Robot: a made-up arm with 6 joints. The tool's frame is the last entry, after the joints. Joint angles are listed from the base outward.
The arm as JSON. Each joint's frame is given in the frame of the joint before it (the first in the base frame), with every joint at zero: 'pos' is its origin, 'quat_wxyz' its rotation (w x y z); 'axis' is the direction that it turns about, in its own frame. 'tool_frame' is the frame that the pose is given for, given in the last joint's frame.
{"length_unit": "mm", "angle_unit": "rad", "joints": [
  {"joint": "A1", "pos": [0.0, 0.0, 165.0], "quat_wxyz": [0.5, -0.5, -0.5, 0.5], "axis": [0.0, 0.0, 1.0]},
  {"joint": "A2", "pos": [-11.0, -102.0, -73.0], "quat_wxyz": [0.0, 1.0, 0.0, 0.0], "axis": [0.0, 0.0, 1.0]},
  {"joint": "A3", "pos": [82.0, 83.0, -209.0], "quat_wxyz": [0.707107, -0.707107, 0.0, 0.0], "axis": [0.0, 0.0, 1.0]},
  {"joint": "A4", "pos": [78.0, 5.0, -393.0], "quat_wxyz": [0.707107, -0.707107, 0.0, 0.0], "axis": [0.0, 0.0, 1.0]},
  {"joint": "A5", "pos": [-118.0, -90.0, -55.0], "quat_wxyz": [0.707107, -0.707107, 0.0, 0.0], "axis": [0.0, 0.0, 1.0]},
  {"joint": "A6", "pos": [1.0, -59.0, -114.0], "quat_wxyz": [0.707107, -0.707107, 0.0, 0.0], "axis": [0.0, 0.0, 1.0]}
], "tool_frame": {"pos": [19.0, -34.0, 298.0], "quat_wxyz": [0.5, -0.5, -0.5, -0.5]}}
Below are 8 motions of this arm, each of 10 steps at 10 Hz.
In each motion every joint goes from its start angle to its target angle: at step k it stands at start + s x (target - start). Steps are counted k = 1, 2, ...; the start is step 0. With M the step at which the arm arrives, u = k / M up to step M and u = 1 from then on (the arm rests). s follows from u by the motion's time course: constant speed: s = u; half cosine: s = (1 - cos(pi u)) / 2; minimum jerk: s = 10 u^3 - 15 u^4 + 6 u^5.
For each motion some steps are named. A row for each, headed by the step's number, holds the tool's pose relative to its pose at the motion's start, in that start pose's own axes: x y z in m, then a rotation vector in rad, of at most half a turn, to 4 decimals.
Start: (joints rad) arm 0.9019 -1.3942 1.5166 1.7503 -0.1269 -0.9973
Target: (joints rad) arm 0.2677 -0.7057 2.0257 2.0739 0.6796 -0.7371
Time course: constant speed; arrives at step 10
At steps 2, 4, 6, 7, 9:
2: -0.0022 -0.0825 -0.0872 -0.0145 0.3414 -0.2824
4: -0.0449 -0.1529 -0.1551 -0.0547 0.6742 -0.5752
6: -0.1121 -0.2039 -0.1913 -0.1310 0.9927 -0.8771
7: -0.1484 -0.2209 -0.1958 -0.1867 1.1444 -1.0304
9: -0.2128 -0.2376 -0.1794 -0.3423 1.4270 -1.3382

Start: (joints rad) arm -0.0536 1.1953 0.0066 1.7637 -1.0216 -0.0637
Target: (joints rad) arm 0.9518 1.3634 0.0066 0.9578 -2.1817 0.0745
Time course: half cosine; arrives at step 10
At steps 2, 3, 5, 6, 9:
2: 0.0177 0.0410 -0.0143 0.0117 -0.0038 0.1113
3: 0.0330 0.0870 -0.0335 0.0255 -0.0060 0.2402
5: 0.0461 0.1970 -0.0972 0.0631 -0.0016 0.5831
6: 0.0373 0.2447 -0.1371 0.0827 0.0067 0.7633
9: -0.0127 0.3144 -0.2299 0.1216 0.0365 1.1374

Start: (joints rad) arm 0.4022 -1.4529 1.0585 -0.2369 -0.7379 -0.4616
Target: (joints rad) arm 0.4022 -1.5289 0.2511 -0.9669 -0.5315 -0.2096
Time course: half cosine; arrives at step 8
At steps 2, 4, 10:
2: -0.0279 -0.0412 -0.0129 0.0959 -0.0144 -0.1687
4: -0.1220 -0.1160 -0.0414 0.2943 -0.1078 -0.5722
10: -0.2880 -0.1475 -0.0706 0.4797 -0.3905 -1.0975

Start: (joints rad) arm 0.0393 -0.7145 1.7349 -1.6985 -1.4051 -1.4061
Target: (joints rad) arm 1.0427 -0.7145 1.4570 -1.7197 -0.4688 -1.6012
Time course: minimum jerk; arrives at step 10
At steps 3, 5, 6, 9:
3: -0.0387 -0.0078 -0.0062 -0.0892 0.2979 -0.0868
5: -0.1461 -0.0182 0.0256 -0.2574 0.9234 -0.2439
6: -0.2065 -0.0155 0.0753 -0.3377 1.2673 -0.3175
9: -0.2802 0.0084 0.2114 -0.4522 1.8557 -0.4258

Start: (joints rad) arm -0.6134 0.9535 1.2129 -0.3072 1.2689 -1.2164
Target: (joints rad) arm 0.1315 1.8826 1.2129 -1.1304 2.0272 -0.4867
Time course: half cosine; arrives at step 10
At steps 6, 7, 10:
6: 0.0105 0.2336 -0.1212 0.5848 0.6810 0.2490
7: -0.0047 0.2841 -0.1379 0.6565 0.8371 0.2776
10: -0.0357 0.3531 -0.1566 0.7220 1.0666 0.3016

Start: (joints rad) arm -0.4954 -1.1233 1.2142 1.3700 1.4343 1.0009
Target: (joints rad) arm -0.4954 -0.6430 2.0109 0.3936 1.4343 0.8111
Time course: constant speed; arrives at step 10
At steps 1, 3, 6, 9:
1: 0.0252 -0.0333 0.0040 0.0840 0.0339 -0.0967
3: 0.0617 -0.0975 -0.0057 0.2585 0.1181 -0.2637
6: 0.0907 -0.1669 -0.0578 0.5295 0.2805 -0.4381
9: 0.1042 -0.1830 -0.1344 0.7962 0.4763 -0.5071

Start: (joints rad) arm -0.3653 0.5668 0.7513 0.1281 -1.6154 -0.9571
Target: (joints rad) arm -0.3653 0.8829 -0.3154 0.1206 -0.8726 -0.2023
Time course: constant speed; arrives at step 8
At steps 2, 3, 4, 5, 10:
2: -0.0353 -0.0723 -0.0681 0.1768 0.3029 -0.3481
3: -0.0670 -0.1032 -0.0954 0.2701 0.4254 -0.5471
4: -0.1061 -0.1281 -0.1174 0.3641 0.5279 -0.7604
5: -0.1507 -0.1455 -0.1335 0.4570 0.6100 -0.9866
10: -0.2950 -0.1433 -0.1453 0.7054 0.7345 -1.7273

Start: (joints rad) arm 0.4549 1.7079 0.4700 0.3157 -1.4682 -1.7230
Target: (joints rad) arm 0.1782 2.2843 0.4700 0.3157 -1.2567 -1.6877
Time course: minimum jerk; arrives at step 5
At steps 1, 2, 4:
1: 0.0005 -0.0192 -0.0093 -0.0143 0.0259 -0.0427
2: -0.0095 -0.1068 -0.0472 -0.0716 0.1409 -0.2371
4: -0.1115 -0.3047 -0.1055 -0.1644 0.4033 -0.7259

